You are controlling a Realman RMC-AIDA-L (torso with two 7-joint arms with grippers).
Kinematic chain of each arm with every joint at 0, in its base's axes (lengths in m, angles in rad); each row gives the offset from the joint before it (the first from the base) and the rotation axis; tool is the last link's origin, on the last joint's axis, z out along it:
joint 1: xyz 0 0 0.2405 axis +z
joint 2: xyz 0 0 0 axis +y
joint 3: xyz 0 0 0.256 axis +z
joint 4: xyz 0 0 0 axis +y
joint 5: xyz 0 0 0.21 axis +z
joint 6: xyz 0 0 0 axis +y
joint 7: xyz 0 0 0.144 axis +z
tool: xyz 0 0 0
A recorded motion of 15 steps. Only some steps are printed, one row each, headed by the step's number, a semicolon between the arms.
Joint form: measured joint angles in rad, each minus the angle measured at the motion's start. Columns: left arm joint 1, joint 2, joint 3, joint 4, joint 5, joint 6, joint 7; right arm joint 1, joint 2, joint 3, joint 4, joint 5, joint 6, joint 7.
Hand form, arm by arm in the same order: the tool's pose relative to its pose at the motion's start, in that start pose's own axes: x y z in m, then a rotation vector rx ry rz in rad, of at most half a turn. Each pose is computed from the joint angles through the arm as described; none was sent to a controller.
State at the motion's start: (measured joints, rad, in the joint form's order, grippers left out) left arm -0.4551 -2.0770 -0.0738 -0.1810 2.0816 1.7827 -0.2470; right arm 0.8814 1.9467 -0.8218 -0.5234 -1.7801 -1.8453 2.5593
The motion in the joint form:
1: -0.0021 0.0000 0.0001 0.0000 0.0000 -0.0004 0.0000; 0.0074 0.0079 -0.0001 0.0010 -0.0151 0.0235 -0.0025
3: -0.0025 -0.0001 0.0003 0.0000 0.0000 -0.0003 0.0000; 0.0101 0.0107 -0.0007 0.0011 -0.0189 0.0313 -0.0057
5: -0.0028 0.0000 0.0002 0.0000 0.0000 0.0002 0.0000; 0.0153 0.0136 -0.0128 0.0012 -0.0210 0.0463 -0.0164
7: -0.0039 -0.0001 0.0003 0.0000 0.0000 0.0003 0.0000; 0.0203 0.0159 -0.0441 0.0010 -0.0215 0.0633 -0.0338
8: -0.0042 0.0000 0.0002 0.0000 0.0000 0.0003 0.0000; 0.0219 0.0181 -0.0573 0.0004 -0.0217 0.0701 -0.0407
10: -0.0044 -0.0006 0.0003 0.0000 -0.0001 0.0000 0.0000; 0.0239 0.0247 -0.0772 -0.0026 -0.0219 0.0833 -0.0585
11: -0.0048 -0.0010 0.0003 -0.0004 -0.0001 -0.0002 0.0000; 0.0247 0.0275 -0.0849 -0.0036 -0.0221 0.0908 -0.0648
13: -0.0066 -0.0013 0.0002 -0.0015 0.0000 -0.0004 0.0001; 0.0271 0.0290 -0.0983 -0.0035 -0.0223 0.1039 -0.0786
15: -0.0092 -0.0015 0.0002 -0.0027 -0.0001 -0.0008 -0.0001; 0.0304 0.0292 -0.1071 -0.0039 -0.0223 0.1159 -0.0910
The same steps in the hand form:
1: 0.0000 -0.0001 0.0007 -0.0018 0.0007 0.0003; -0.0020 -0.0026 0.0047 0.0173 -0.0041 -0.0002
3: 0.0000 -0.0001 0.0009 -0.0023 0.0009 0.0003; -0.0027 -0.0033 0.0064 0.0222 -0.0054 -0.0033
5: 0.0001 -0.0001 0.0010 -0.0026 0.0016 0.0004; -0.0040 -0.0045 0.0098 0.0346 -0.0017 -0.0152
7: 0.0002 -0.0001 0.0013 -0.0036 0.0022 0.0005; -0.0037 -0.0068 0.0147 0.0560 0.0165 -0.0331
8: 0.0002 -0.0002 0.0014 -0.0038 0.0024 0.0007; -0.0033 -0.0079 0.0171 0.0640 0.0247 -0.0400
10: 0.0001 0.0000 0.0016 -0.0038 0.0024 0.0002; -0.0025 -0.0098 0.0219 0.0752 0.0359 -0.0584
11: 0.0000 0.0002 0.0019 -0.0040 0.0029 -0.0004; -0.0024 -0.0107 0.0238 0.0806 0.0384 -0.0649
13: 0.0001 0.0004 0.0026 -0.0054 0.0043 -0.0012; -0.0029 -0.0122 0.0261 0.0922 0.0425 -0.0796
15: 0.0001 0.0005 0.0037 -0.0073 0.0060 -0.0021; -0.0042 -0.0129 0.0277 0.1022 0.0432 -0.0951

